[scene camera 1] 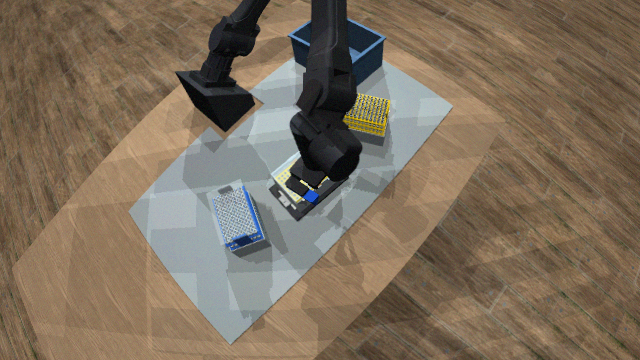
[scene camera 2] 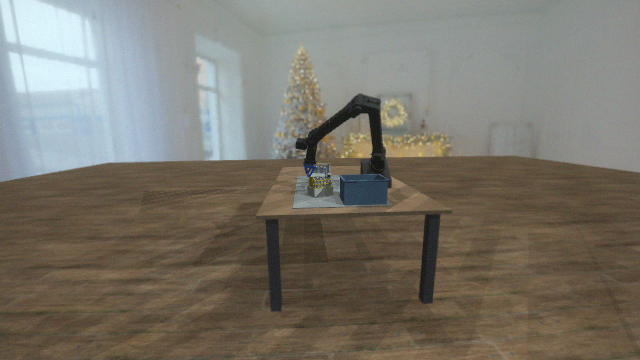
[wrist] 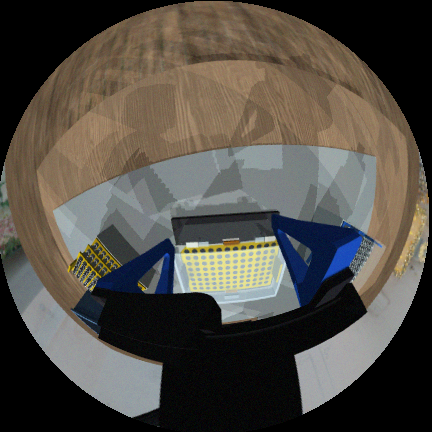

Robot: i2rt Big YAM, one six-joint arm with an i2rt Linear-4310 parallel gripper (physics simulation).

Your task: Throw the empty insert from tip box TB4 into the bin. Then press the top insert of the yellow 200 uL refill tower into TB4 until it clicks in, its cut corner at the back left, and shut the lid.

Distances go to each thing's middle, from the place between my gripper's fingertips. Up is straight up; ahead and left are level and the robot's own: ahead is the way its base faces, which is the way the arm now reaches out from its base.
I see my gripper 260 mm past the blue bin (scene camera 1: pixel 365 45), 340 mm to the right of it and 10 mm above it.
